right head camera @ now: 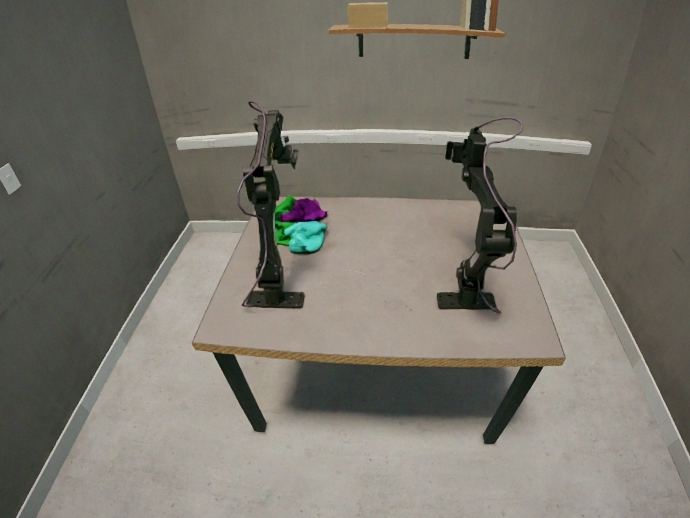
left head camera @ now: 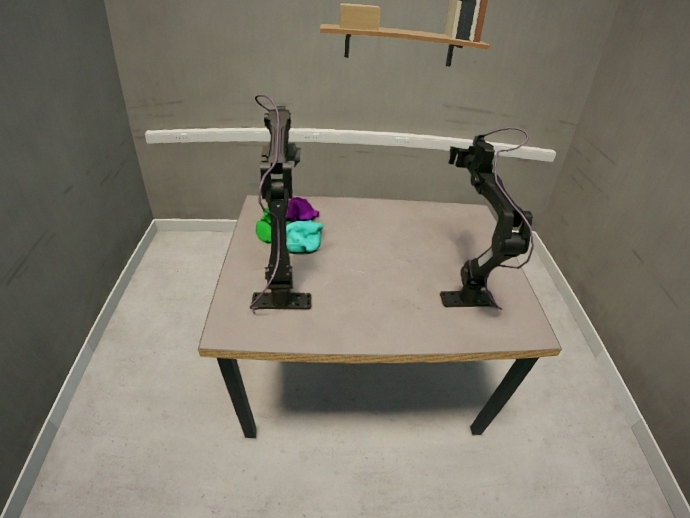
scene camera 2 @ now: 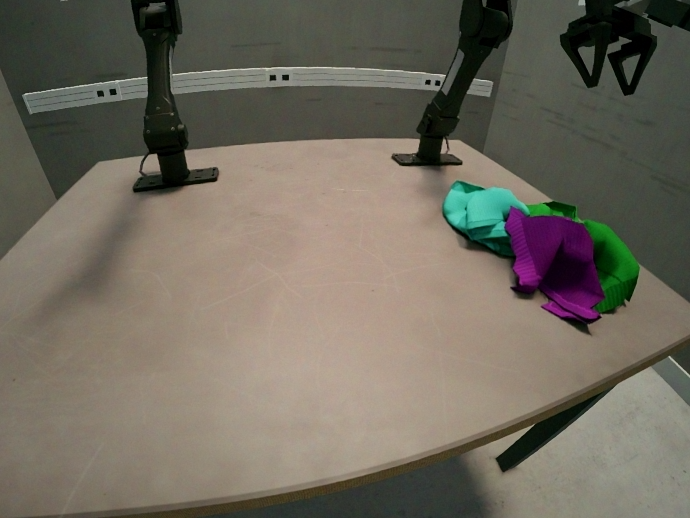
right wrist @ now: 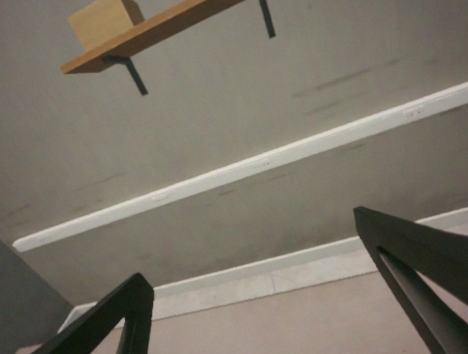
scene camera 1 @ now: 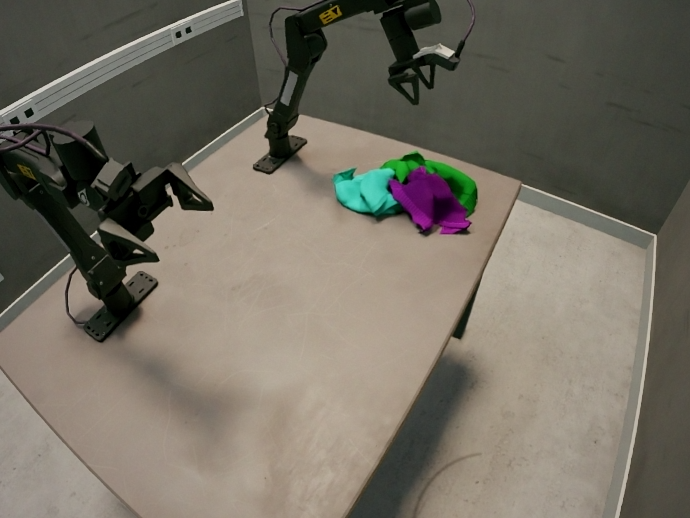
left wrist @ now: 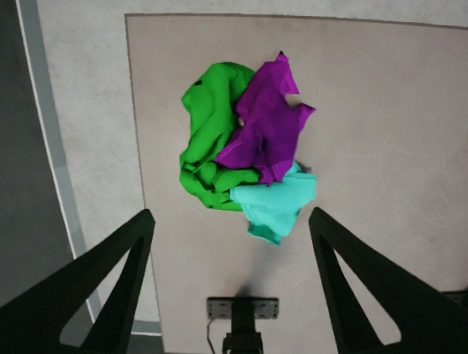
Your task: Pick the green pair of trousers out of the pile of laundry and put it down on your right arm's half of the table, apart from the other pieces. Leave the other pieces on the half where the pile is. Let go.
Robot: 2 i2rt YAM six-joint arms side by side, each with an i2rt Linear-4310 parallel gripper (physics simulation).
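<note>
The green trousers [scene camera 1: 457, 179] [scene camera 2: 613, 262] [left wrist: 207, 120] lie bunched at the left side of the pile in the left wrist view. A purple piece [left head camera: 300, 210] [right head camera: 305, 210] [scene camera 1: 429, 197] [scene camera 2: 557, 250] [left wrist: 270, 125] lies against them and over part of them. A turquoise piece [left head camera: 303, 236] [right head camera: 307, 236] [scene camera 1: 367, 191] [scene camera 2: 484, 214] [left wrist: 277, 200] touches both. My left gripper [scene camera 1: 423, 95] [scene camera 2: 608, 90] [left wrist: 231, 214] is open and empty, high above the pile. My right gripper [scene camera 1: 185, 233] [right wrist: 242, 253] is open and empty, raised over the right arm's half, far from the pile. In the left head camera, the left arm hides part of the green trousers.
The pile lies on the table [left head camera: 367, 312] [scene camera 1: 289, 334] [scene camera 2: 278, 362] near its side edge on the left arm's half. A wall shelf [left head camera: 401, 35] [right head camera: 412, 30] with a box and books hangs beyond the table. Both arm bases are bolted near one long edge.
</note>
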